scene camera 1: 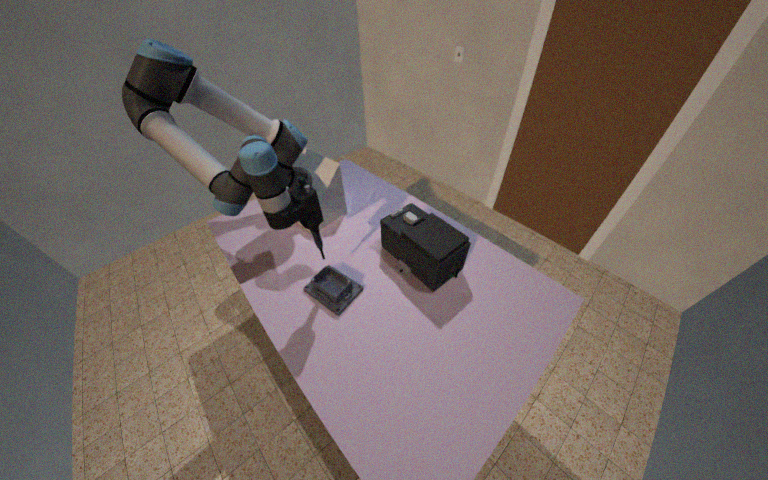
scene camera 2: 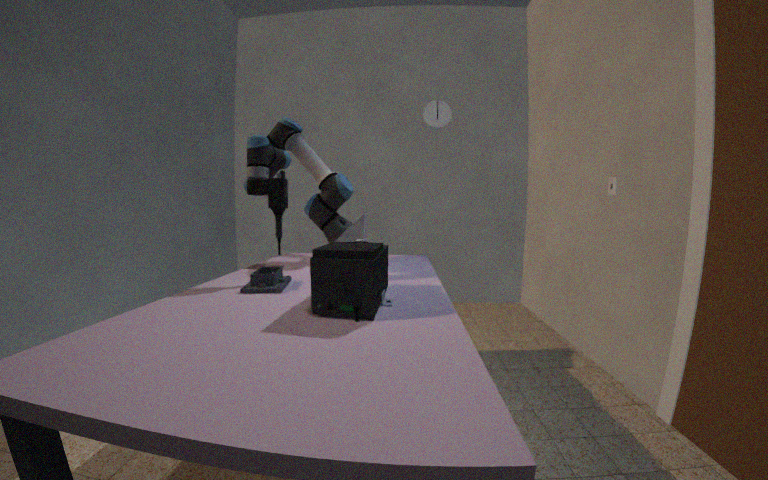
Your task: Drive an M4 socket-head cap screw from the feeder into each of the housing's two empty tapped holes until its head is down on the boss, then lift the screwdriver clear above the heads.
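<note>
The housing (scene camera 1: pixel 333 284) (scene camera 2: pixel 266 277) is a small dark grey open box on a flat dark base plate (scene camera 1: pixel 339 310) (scene camera 2: pixel 263 289) on the table. The screwdriver (scene camera 1: pixel 323 258) (scene camera 2: pixel 279 254) points down, its thin tip in the air a little above the housing, with a gap between them. The tip is too small to tell whether a screw is on it. The feeder (scene camera 1: pixel 433 240) (scene camera 2: pixel 346 280) is a large black box, with a small light piece (scene camera 1: pixel 410 216) on its top. The tapped holes and any screw heads are too small and dark to make out.
The pink table top (scene camera 1: pixel 430 367) (scene camera 2: pixel 283 384) carries the housing and the feeder, which stand apart. The arm (scene camera 1: pixel 186 147) (scene camera 2: pixel 310 153) rises from the table's far end, near a pale angular piece (scene camera 2: pixel 356 229). A wall and a brown door (scene camera 1: pixel 611 101) lie beyond the feeder's side.
</note>
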